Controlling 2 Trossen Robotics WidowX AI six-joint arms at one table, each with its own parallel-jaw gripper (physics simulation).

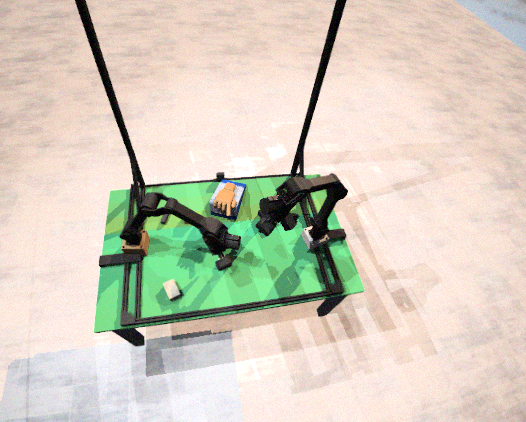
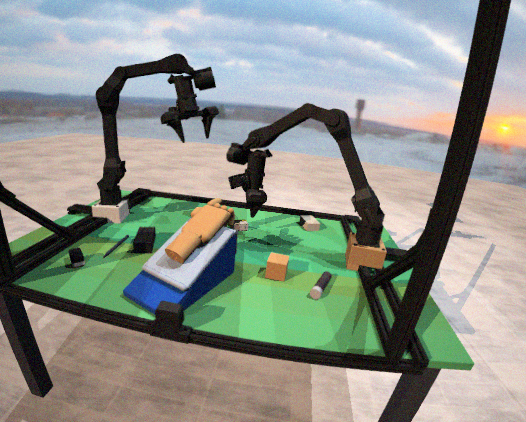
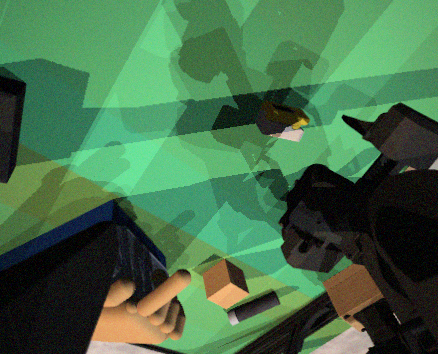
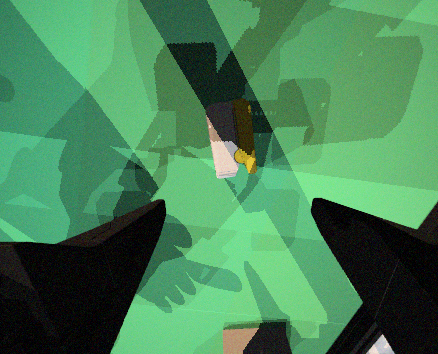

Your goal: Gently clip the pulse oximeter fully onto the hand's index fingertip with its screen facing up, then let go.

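Places are measured from the left arm's base along level axes (x left, y back, z up), in centimetres.
Where they show: left gripper, fingertip midpoint: (image 2: 196,140) (image 3: 247,227); right gripper, fingertip midpoint: (image 1: 218,258) (image 2: 250,212) (image 3: 320,150) (image 4: 238,205); left arm's base at its link origin: (image 1: 316,233) (image 2: 110,202); right arm's base at its link origin: (image 1: 133,239) (image 2: 367,241) (image 3: 373,312).
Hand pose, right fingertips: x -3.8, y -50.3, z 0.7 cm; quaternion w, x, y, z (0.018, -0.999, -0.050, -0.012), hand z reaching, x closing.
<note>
Each offset is from my right fingertips to the top centre of the thing.
The pulse oximeter @[dy +3.4, dx -0.3, dz -3.4 cm] (image 2: 241,226) (image 3: 282,121) (image 4: 223,142), white on one half and yellow on the other, lies on its side on the green table, partly in shadow. The tan hand (image 1: 227,194) (image 2: 205,224) (image 3: 135,322) rests palm down on a sloped blue wedge (image 2: 220,270) (image 3: 65,235) with a pale top, its fingers over the high end and apart from the oximeter. My right gripper (image 2: 254,212) (image 4: 238,205) is open and empty, pointing down above the table near the oximeter. My left gripper (image 2: 195,138) is open and empty, high above the table.
An orange cube @[dy -6.1, dx -28.6, dz -1.6 cm] (image 2: 276,266) (image 3: 225,283) and a dark cylinder @[dy -16.8, dx -34.6, dz -3.9 cm] (image 2: 320,286) (image 3: 254,307) lie beside the wedge. A black box @[dy +32.0, dx -15.5, dz -3.1 cm] (image 2: 145,239), a pen @[dy +40.0, dx -18.2, dz -5.7 cm] (image 2: 116,246) and a small black item @[dy +47.1, dx -28.2, dz -3.4 cm] (image 2: 76,257) lie on its other side. A white block @[dy -23.3, dx +5.4, dz -3.6 cm] (image 1: 171,289) (image 2: 310,223) lies farther off.
</note>
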